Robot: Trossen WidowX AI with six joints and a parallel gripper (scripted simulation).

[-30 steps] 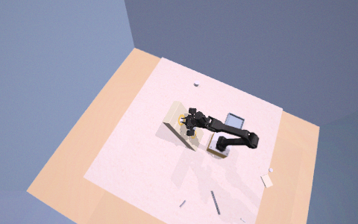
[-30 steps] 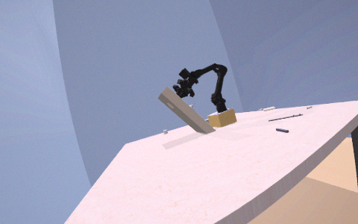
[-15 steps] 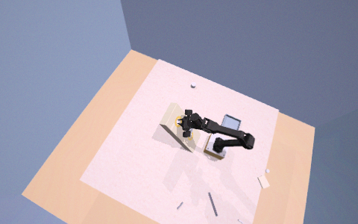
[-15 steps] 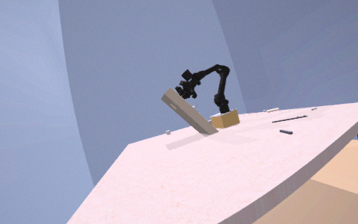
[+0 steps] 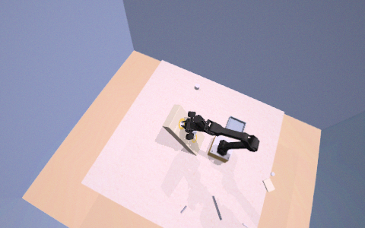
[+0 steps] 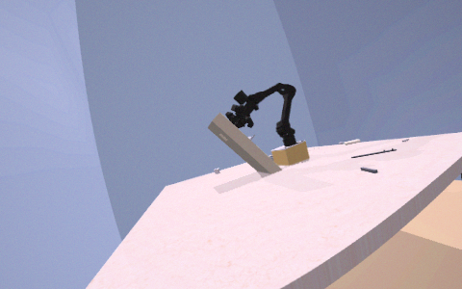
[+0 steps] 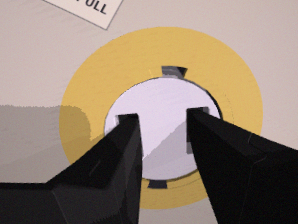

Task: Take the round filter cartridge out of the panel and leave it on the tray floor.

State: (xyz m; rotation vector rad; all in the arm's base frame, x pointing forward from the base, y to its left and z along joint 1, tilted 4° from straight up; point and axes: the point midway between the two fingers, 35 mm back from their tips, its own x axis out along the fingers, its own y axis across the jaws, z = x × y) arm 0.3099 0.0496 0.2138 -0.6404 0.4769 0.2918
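Right now my gripper tip is 10 mm short of the round pale filter cartridge and 10 mm above it. The rest, counted from my gripper tip: beige block 810 mm behind, 60 mm to the right, 270 mm below; short dark piece 340 mm behind, 440 mm to the left, 270 mm below; grey-blue tray 370 mm behind, 340 mm to the right, 270 mm below.
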